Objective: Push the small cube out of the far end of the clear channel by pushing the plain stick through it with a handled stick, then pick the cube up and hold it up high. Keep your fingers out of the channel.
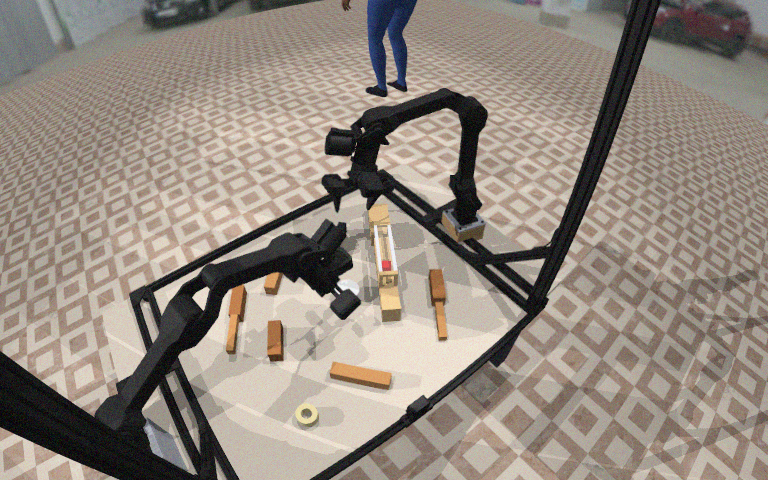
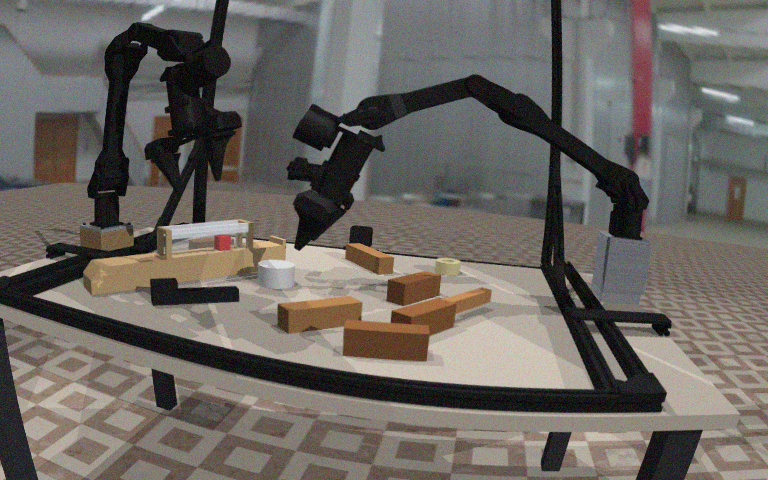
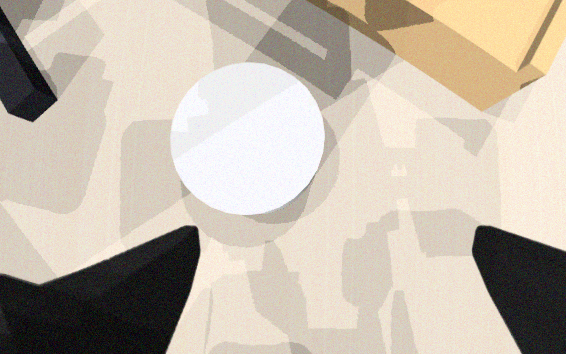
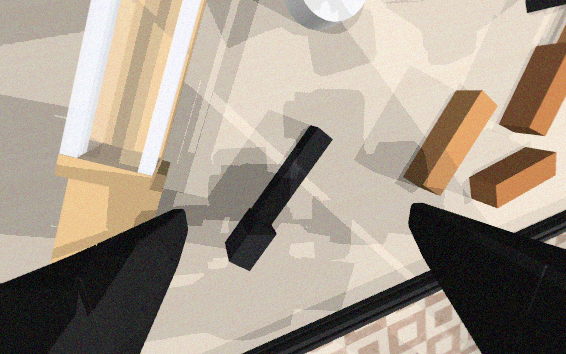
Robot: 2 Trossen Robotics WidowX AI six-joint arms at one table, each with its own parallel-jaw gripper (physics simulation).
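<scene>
The clear channel [image 1: 376, 245] [image 2: 203, 229] [image 4: 166, 88] lies on a long tan base [image 1: 391, 305] [image 2: 201, 264] in the middle of the table. The small red cube [image 1: 387, 265] [image 2: 222, 242] sits inside it. A tan plain stick [image 1: 384, 240] seems to lie in the channel behind the cube. A black handled stick [image 4: 278, 197] [image 2: 192, 294] lies on the table beside the channel. My right gripper [image 1: 354, 202] [image 2: 189, 169] [image 4: 298, 216] is open and empty, above the black stick. My left gripper [image 1: 336, 267] [image 2: 308, 214] is open and empty, above a white disc [image 1: 350, 287] [image 2: 276, 273] [image 3: 246, 138].
Orange handled sticks [image 1: 438, 302] [image 1: 234, 316] [image 2: 439, 311] and orange blocks [image 1: 360, 375] [image 1: 274, 340] [image 2: 386, 339] lie around the table. A yellow ring [image 1: 306, 414] [image 2: 447, 267] lies near one edge. A black frame [image 1: 430, 210] borders the table. A person in blue [image 1: 389, 43] stands beyond it.
</scene>
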